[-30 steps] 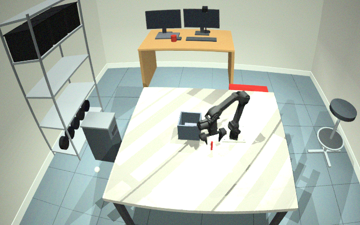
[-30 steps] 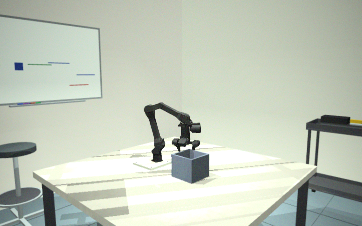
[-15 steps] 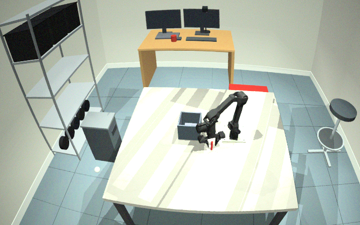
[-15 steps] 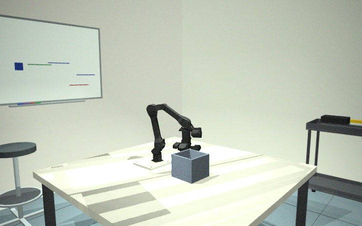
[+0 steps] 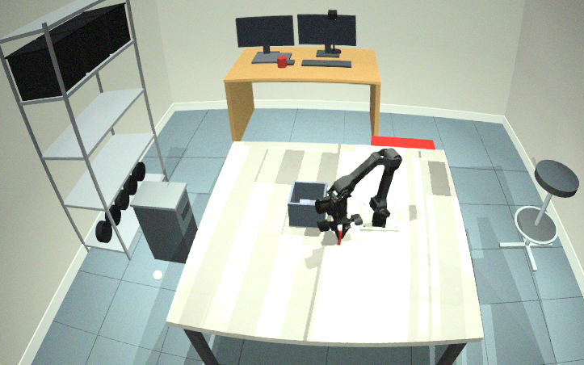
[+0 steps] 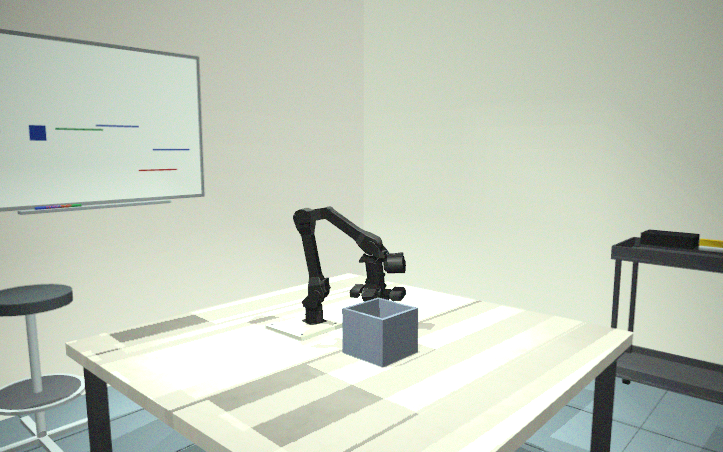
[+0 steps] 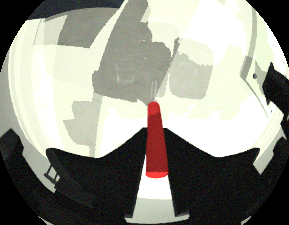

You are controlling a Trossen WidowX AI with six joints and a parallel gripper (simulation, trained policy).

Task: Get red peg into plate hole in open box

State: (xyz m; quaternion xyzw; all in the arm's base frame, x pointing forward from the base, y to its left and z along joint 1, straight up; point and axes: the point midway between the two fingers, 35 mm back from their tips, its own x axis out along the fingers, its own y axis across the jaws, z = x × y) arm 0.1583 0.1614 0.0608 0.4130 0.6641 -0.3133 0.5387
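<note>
My gripper tip is now 18 cm short of the pale plate and 16 cm to the left of it. The rest, counted from my gripper tip: red peg right at my gripper tip.
</note>
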